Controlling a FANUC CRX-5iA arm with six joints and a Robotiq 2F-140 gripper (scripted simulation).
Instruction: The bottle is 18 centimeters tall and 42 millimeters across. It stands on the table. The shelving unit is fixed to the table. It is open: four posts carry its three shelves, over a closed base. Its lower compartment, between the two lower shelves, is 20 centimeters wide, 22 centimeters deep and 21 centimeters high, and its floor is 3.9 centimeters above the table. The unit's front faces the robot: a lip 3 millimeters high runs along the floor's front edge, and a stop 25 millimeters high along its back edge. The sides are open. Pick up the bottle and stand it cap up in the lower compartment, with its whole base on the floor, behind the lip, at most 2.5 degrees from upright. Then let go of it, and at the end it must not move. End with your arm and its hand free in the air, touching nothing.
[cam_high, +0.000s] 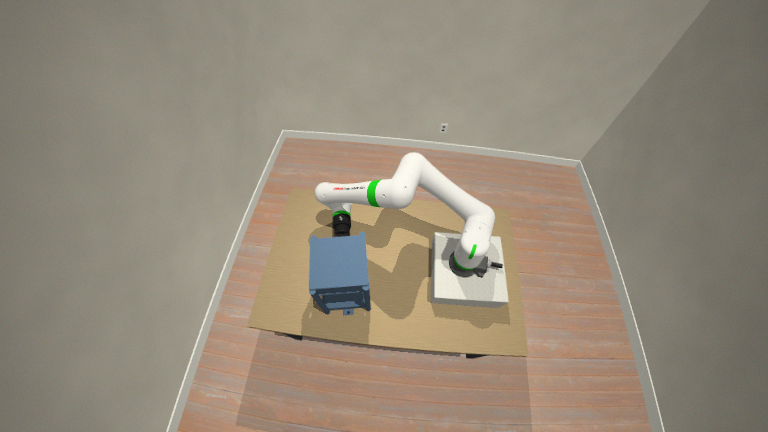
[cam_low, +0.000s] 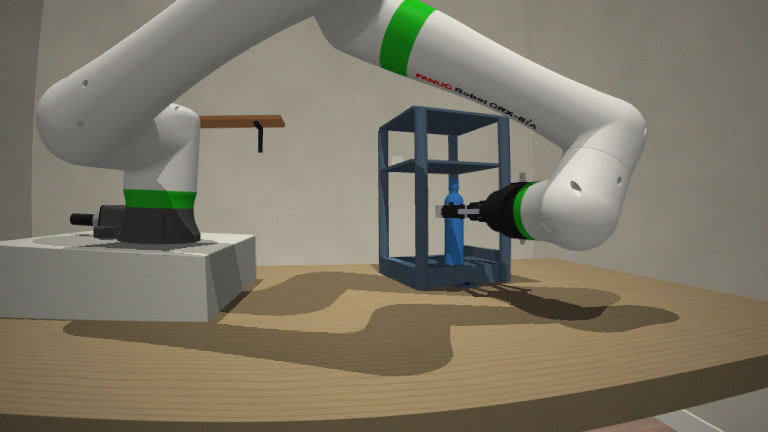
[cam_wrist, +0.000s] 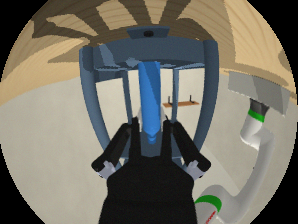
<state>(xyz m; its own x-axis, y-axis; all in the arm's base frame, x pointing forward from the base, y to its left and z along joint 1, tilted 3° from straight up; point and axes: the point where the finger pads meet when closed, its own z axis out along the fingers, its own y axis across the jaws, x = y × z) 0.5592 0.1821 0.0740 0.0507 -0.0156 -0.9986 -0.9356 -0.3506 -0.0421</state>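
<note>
The blue bottle lies 10 mm above my hand. Also, from my hand: shelving unit (20 mm behind, 60 mm to the left, 30 mm above).
</note>
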